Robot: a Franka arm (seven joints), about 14 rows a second.
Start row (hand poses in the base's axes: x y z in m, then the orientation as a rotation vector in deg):
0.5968 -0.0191 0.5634 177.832 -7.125 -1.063
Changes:
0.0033 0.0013 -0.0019 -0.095 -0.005 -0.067
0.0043 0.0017 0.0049 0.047 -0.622 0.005
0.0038 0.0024 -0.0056 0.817 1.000 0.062
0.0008 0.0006 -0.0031 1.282 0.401 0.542
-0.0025 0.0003 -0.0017 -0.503 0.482 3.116
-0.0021 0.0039 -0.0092 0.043 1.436 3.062
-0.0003 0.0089 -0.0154 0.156 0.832 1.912
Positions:
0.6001 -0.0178 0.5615 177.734 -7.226 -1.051
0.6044 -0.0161 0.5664 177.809 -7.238 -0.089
0.6082 -0.0137 0.5608 178.581 -7.143 -1.698
0.6090 -0.0131 0.5577 179.865 -6.316 -2.410
0.6065 -0.0128 0.5560 179.398 -1.429 -3.128
0.6044 -0.0089 0.5468 179.298 3.377 -5.351
0.6041 0.0000 0.5314 179.288 6.386 -6.636

